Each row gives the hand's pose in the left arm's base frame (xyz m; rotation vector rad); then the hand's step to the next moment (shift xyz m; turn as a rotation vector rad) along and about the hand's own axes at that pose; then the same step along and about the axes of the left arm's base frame.
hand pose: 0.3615 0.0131 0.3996 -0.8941 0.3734 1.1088
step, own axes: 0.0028 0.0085 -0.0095 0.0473 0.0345 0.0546
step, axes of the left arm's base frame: -0.0048 -0.0043 -0.0113 -0.0190 0.0767 -0.0131
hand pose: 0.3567 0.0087 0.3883 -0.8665 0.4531 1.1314
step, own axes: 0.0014 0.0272 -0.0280 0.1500 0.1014 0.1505
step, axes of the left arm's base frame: -0.0215 -0.0169 -0.0279 -0.0506 0.2239 -0.0522
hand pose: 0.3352 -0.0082 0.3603 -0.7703 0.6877 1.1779
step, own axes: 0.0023 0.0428 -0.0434 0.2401 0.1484 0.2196
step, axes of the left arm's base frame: -0.0439 -0.0260 -0.0335 -0.0691 0.3382 -0.0934
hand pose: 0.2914 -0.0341 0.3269 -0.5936 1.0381 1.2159
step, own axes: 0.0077 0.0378 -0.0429 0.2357 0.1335 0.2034
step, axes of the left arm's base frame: -0.0496 -0.0215 -0.0202 -0.0602 0.3183 -0.0989
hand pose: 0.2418 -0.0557 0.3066 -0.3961 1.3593 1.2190
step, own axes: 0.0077 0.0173 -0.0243 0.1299 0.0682 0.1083
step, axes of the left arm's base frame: -0.0286 -0.0098 -0.0059 -0.0307 0.1702 -0.0577
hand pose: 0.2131 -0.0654 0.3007 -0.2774 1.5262 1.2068
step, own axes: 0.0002 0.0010 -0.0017 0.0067 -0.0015 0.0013
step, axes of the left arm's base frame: -0.0018 -0.0008 0.0001 -0.0005 0.0031 -0.0062
